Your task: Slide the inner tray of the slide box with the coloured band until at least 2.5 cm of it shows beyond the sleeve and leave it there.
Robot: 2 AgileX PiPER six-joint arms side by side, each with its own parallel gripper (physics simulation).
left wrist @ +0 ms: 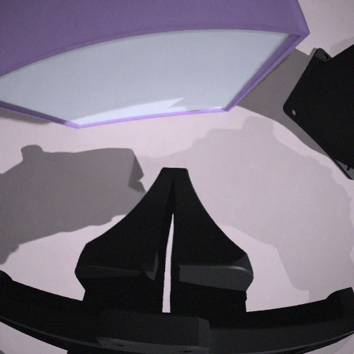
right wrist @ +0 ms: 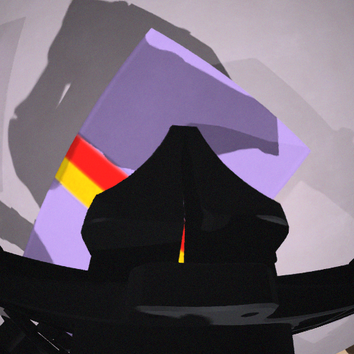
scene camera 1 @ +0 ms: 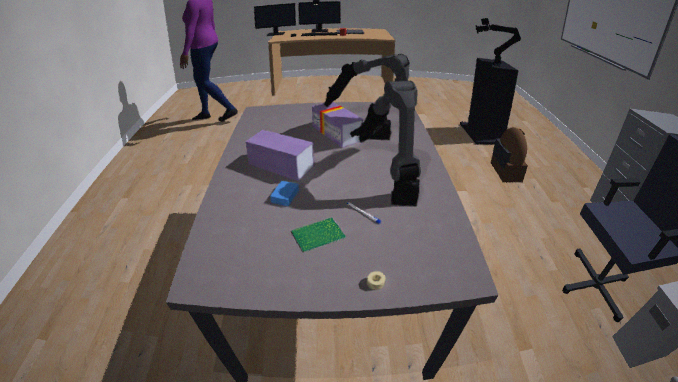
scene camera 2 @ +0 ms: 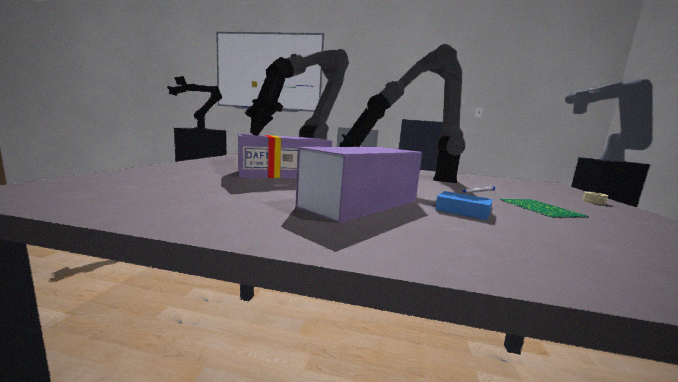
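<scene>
The purple slide box with the red and yellow band lies at the far end of the table. Its pale tray end sits inside the sleeve's rim in the left wrist view; no tray shows beyond the sleeve there. My left gripper is shut and empty, a little in front of that end; in scene camera 2 its tips are hidden behind the plain box. My right gripper is shut and empty, pointing down at the box's top beyond the band; whether it touches is unclear.
A plain purple box with a pale end stands nearby. A blue block, a pen, a green sheet and a tape roll lie farther off on the table.
</scene>
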